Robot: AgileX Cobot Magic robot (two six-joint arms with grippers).
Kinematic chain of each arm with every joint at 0, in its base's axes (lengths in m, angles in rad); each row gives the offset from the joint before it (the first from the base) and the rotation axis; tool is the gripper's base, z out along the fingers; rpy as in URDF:
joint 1: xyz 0 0 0.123 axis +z
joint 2: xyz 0 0 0 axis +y
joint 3: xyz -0.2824 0 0.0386 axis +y
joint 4: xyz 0.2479 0 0.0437 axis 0.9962 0 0.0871
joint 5: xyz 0 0 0 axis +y
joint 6: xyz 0.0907 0 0.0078 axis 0.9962 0 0.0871
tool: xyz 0 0 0 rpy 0 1.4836 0
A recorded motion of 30 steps. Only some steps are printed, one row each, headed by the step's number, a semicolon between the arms.
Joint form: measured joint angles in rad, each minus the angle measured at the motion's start. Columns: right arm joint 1, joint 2, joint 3, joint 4, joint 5, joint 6; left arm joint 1, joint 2, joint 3, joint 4, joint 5, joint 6.
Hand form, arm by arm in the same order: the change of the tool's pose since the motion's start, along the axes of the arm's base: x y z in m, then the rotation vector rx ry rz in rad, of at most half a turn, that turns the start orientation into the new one. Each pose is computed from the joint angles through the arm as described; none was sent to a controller.
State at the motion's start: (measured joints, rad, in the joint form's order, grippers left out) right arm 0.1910 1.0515 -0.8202 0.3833 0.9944 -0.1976; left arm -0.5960 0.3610 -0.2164 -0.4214 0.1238 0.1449
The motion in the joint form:
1: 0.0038 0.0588 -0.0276 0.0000 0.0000 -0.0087; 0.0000 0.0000 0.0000 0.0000 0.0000 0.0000
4: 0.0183 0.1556 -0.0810 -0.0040 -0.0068 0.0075; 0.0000 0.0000 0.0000 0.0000 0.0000 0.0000
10: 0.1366 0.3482 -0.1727 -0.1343 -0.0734 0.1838; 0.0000 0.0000 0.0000 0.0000 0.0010 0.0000
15: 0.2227 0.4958 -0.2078 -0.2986 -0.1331 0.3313; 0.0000 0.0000 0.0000 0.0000 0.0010 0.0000
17: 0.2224 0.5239 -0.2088 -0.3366 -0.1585 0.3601; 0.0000 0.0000 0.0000 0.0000 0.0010 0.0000
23: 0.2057 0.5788 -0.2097 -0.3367 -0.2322 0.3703; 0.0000 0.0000 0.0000 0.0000 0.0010 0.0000
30: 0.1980 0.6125 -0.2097 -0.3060 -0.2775 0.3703; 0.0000 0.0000 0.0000 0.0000 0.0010 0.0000
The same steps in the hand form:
1: 0.0122 0.0031 -0.0032 -0.0090 0.0273 0.0112; 0.0000 0.0000 0.0000 0.0000 0.0000 0.0000
4: 0.0333 0.0101 -0.0080 -0.0154 0.0689 0.0101; 0.0000 0.0000 0.0000 0.0000 0.0000 0.0000
10: 0.0704 0.0393 -0.0299 -0.1023 0.1302 -0.0185; 0.0000 0.0000 -0.0001 0.0005 0.0008 -0.0004
15: 0.0919 0.0606 -0.0620 -0.2325 0.1564 -0.0279; 0.0000 0.0000 -0.0001 0.0005 0.0008 -0.0004
17: 0.0979 0.0602 -0.0696 -0.2574 0.1497 -0.0439; 0.0000 0.0000 -0.0001 0.0005 0.0008 -0.0004
23: 0.1110 0.0600 -0.0843 -0.2461 0.1365 -0.0747; 0.0000 0.0000 -0.0001 0.0005 0.0008 -0.0004
30: 0.1176 0.0619 -0.0936 -0.2168 0.1395 -0.0984; 0.0000 0.0000 -0.0001 0.0005 0.0008 -0.0004

